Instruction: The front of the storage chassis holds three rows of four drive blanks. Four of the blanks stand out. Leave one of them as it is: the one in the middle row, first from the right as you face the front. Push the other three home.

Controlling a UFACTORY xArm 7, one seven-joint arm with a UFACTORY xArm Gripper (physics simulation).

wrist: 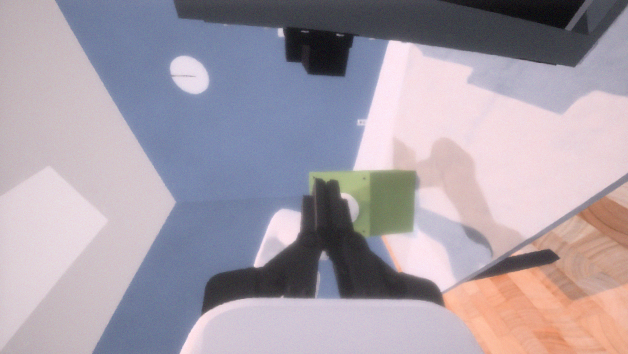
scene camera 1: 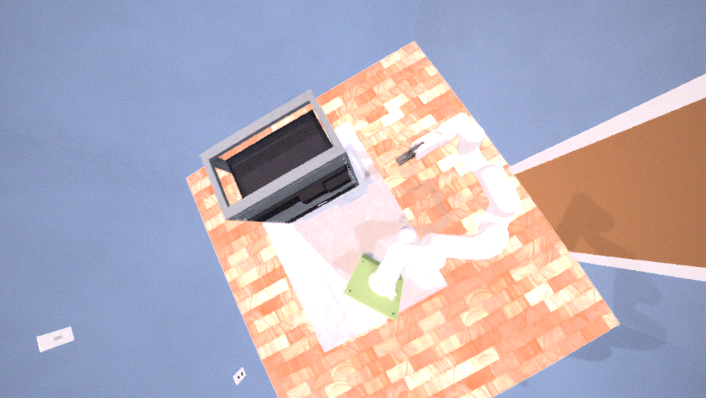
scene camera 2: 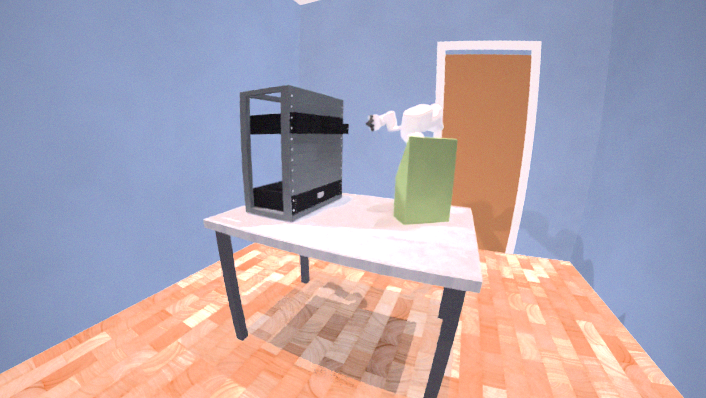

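Note:
The black storage chassis sits in the upper part of the grey rack. Dark drive blanks stand out at its front: one block near the middle and another block towards one end in scene camera 1. A protruding block shows at the front edge in scene camera 2. In the wrist view, overlapping black blocks stick out past the rack. Rows and columns cannot be told. My gripper is shut and empty, in front of the chassis and apart from it.
The grey open rack stands on the pale table. A black unit sits low in the rack. The green pedestal carries the arm, opposite the rack front.

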